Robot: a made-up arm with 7 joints. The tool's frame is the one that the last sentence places. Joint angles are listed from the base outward.
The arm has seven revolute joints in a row. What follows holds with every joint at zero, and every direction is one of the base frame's. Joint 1 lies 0.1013 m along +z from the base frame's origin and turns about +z. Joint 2 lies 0.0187 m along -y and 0.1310 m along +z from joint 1 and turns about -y. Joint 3 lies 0.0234 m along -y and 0.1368 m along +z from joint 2 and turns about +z. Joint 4 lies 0.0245 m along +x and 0.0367 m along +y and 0.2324 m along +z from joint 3 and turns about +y. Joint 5 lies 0.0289 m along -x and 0.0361 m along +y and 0.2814 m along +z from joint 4 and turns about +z. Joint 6 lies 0.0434 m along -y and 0.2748 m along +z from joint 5 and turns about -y. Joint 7 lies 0.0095 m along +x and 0.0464 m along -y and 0.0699 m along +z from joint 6 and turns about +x. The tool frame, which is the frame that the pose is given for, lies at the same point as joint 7; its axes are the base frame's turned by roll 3.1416, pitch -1.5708 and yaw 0.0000 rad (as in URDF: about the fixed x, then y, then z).
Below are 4 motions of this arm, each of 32 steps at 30 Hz.
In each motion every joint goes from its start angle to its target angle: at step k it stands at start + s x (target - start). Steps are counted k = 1, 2, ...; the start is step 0. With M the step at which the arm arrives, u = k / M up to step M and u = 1 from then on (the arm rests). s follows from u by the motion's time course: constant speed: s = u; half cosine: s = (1 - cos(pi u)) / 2; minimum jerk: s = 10 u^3 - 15 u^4 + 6 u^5.
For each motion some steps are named. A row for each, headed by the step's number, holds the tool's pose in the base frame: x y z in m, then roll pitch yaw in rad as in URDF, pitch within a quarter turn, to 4 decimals.
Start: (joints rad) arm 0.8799 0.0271 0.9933 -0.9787 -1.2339 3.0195 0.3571
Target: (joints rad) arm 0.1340 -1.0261 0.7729 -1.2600 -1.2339 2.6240 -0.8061
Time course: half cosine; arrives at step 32
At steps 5, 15, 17, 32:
5: 0.0937 -0.4663 0.7768 -1.8391 0.9118 1.9143
15: 0.0960 -0.3679 0.8164 -1.2510 0.4735 2.0028
17: 0.1052 -0.3489 0.8186 -1.1507 0.3545 1.9319
32: 0.1725 -0.3046 0.7902 -0.6916 -0.0633 1.3157

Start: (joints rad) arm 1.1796 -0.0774 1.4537 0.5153 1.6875 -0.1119 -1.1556
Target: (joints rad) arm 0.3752 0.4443 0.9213 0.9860 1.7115 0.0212 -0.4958
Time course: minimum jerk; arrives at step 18
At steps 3, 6, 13, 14, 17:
3: -0.3260 0.1516 1.1115 1.5254 -0.9653 -0.3629
6: -0.3536 0.1917 1.0783 1.6478 -1.1589 -0.7117
13: -0.2622 0.4019 0.9670 -2.5341 -1.3051 2.4945
14: -0.2400 0.4151 0.9601 -2.4535 -1.2734 2.3199
17: -0.2094 0.4287 0.9523 -2.3748 -1.2339 2.1201

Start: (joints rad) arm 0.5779 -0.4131 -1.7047 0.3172 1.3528 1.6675 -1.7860
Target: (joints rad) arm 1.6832 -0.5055 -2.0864 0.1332 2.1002 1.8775 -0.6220
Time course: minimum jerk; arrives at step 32
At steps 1, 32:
1: 0.4137 -0.0620 1.0634 0.3840 -0.0650 1.4964
32: 0.1807 0.4242 1.0359 -0.0109 -0.1725 -2.1125

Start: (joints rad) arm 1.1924 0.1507 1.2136 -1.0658 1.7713 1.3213 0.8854
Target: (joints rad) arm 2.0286 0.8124 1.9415 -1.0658 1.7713 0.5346 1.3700
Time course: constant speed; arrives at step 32
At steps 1, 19, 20, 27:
1: 0.3306 -0.4342 0.9070 0.5063 -1.1949 1.5667
19: 0.5612 -0.3185 0.8469 -1.7532 -1.0534 -1.9818
20: 0.5713 -0.3081 0.8443 -1.7857 -1.0128 -1.9247
27: 0.6316 -0.2297 0.8278 -1.9364 -0.7250 -1.6079

